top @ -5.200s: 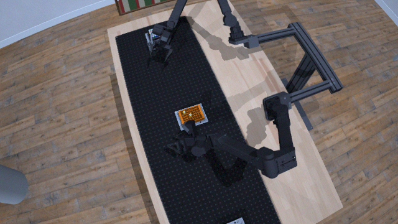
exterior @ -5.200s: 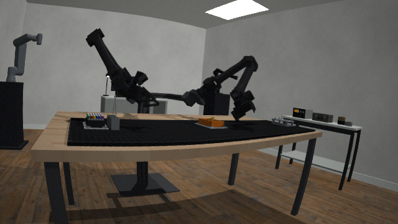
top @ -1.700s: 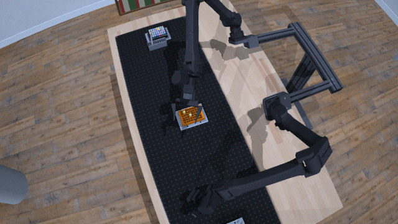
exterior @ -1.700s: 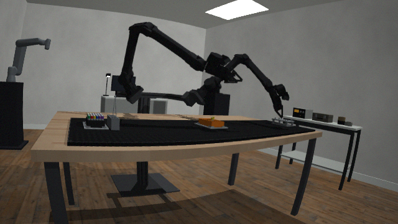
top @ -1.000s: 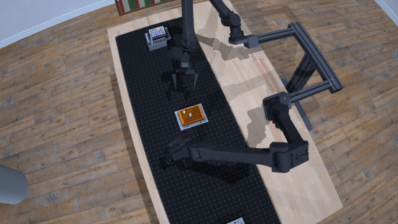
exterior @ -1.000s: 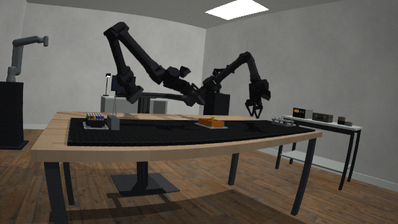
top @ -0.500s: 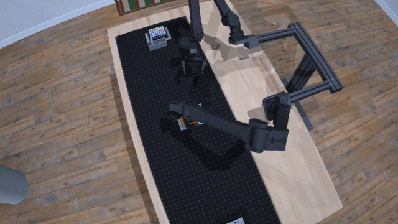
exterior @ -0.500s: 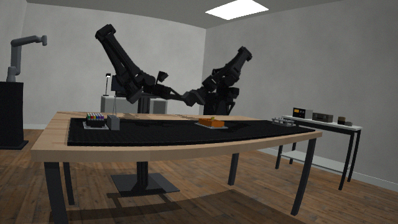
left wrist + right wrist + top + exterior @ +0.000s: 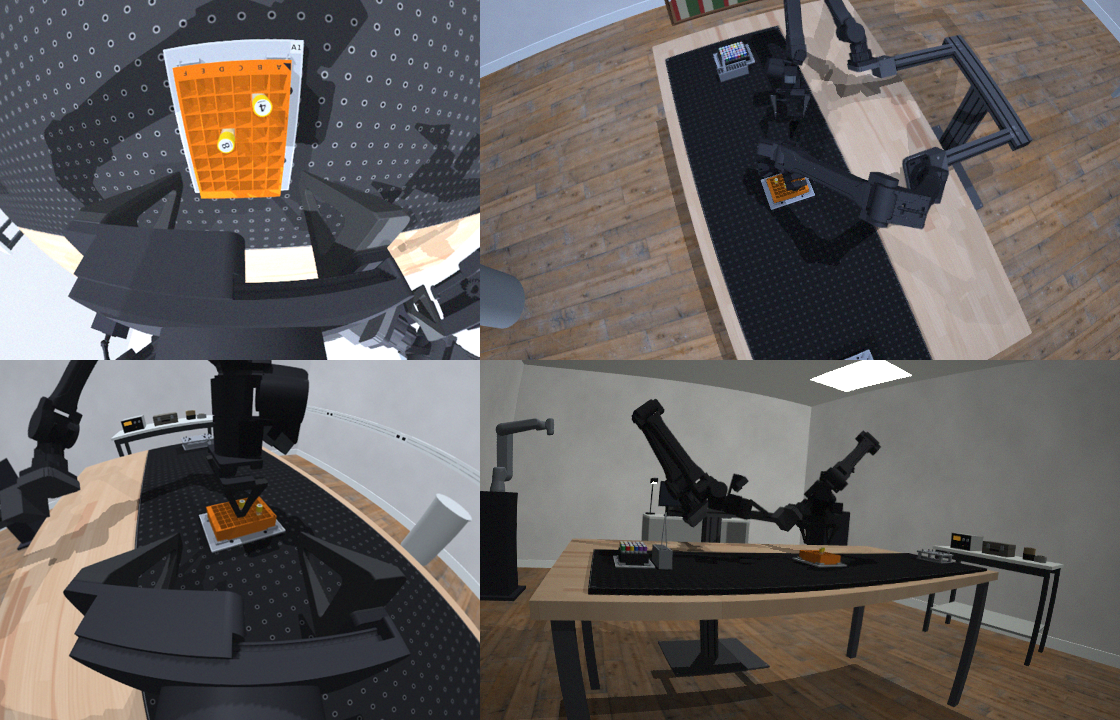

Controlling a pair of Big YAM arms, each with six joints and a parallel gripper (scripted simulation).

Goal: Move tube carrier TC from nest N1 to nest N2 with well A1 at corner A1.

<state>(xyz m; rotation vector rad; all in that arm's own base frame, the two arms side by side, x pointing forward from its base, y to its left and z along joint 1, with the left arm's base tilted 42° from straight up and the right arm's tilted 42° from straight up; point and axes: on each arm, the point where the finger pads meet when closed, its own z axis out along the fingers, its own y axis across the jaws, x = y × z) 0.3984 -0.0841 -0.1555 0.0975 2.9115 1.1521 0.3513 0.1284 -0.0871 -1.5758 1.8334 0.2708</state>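
Observation:
The orange tube carrier TC lies 5 cm below my left hand and 2 cm ahead of it. The rest, counted from my left hand: raised nest N2: 70 cm to the left, 4 cm below, 3 cm ahead; grey nest N1: 7 cm below, 2 cm ahead; grey holder H1: 57 cm to the right, 8 cm ahead, 6 cm below.

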